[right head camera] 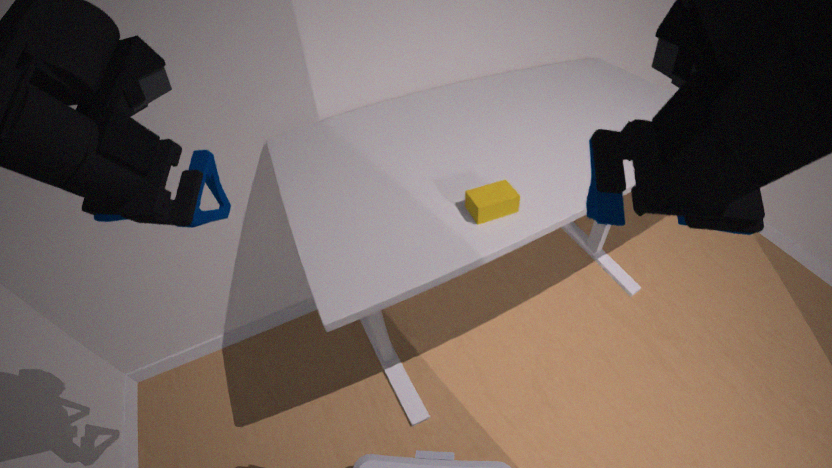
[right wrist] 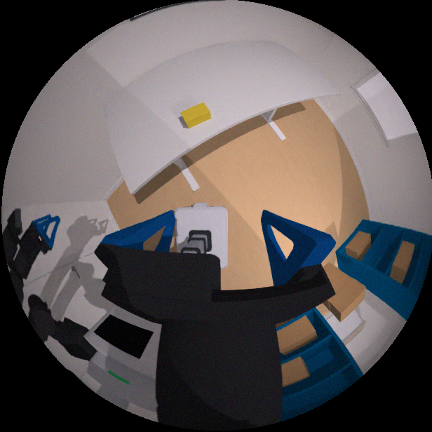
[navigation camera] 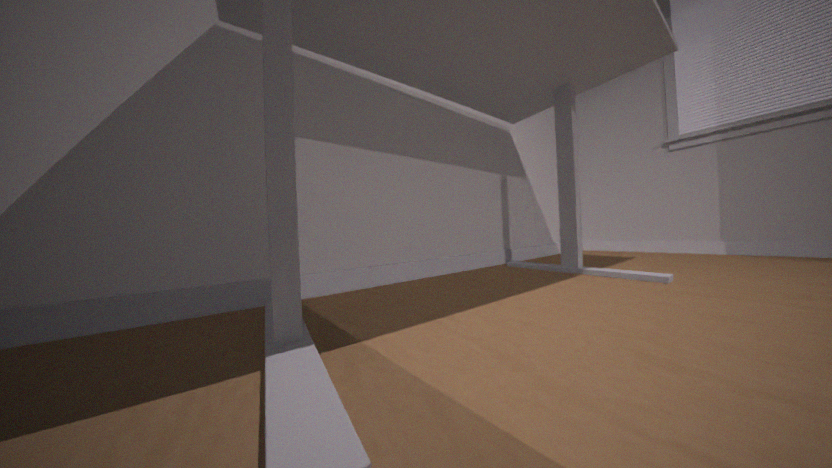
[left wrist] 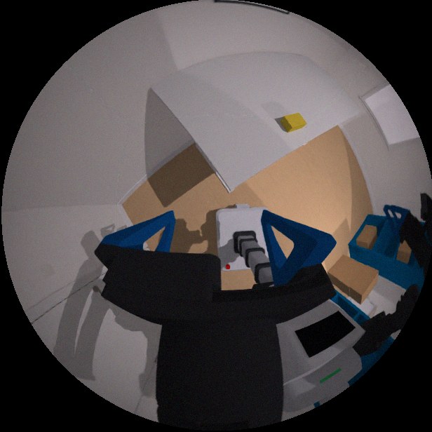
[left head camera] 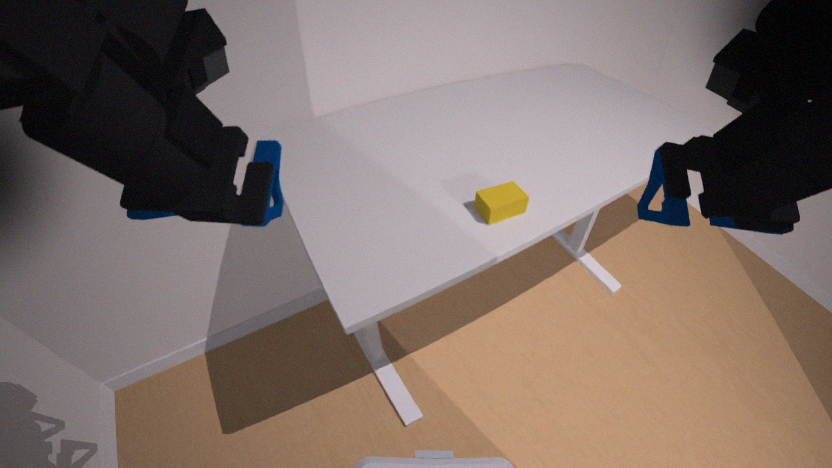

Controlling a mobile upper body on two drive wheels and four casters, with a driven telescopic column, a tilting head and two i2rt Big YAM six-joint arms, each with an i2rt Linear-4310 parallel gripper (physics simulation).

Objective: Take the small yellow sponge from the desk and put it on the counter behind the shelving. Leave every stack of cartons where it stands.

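Places are measured from the left arm's base along level axes (x left, y back, z up), in millimetres.
Pixels of known places: left gripper, fingertip midpoint: point(right head camera: 194, 210) point(left head camera: 237, 207); right gripper, fingertip midpoint: point(right head camera: 635, 213) point(left head camera: 676, 216).
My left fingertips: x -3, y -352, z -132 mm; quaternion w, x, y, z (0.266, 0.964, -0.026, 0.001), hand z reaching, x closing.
Behind a point stands the place of what it marks.
The small yellow sponge point(left head camera: 501, 202) @(x -343, y -692, z -415 mm) point(right head camera: 492, 201) @(x -347, y -692, z -414 mm) point(left wrist: 293, 122) point(right wrist: 196, 115) lies on the white desk point(left head camera: 360, 232) @(x -49, y -643, z -459 mm) point(right head camera: 349, 232) @(x -49, y -643, z -460 mm) point(left wrist: 210, 115) point(right wrist: 250, 75), near its front edge. My left gripper point(left head camera: 206, 218) point(right head camera: 157, 218) point(left wrist: 217, 214) is open and empty, off the desk's left end in the head views. My right gripper point(left head camera: 701, 222) @(x -444, y -351, z -133 mm) point(right head camera: 657, 216) @(x -444, y -351, z -133 mm) point(right wrist: 217, 214) is open and empty, to the right of the sponge in the head views. Both are apart from the sponge. I cannot make out the counter behind the shelving in these views.
Blue compartmented units point(left wrist: 370, 260) point(right wrist: 375, 272) hold brown cartons, at the right of the wrist views. A larger carton point(left wrist: 355, 277) point(right wrist: 345, 292) stands beside them. A desk foot point(left head camera: 395, 390) point(navigation camera: 308, 407) reaches forward on the floor. Walls stand behind and left of the desk.
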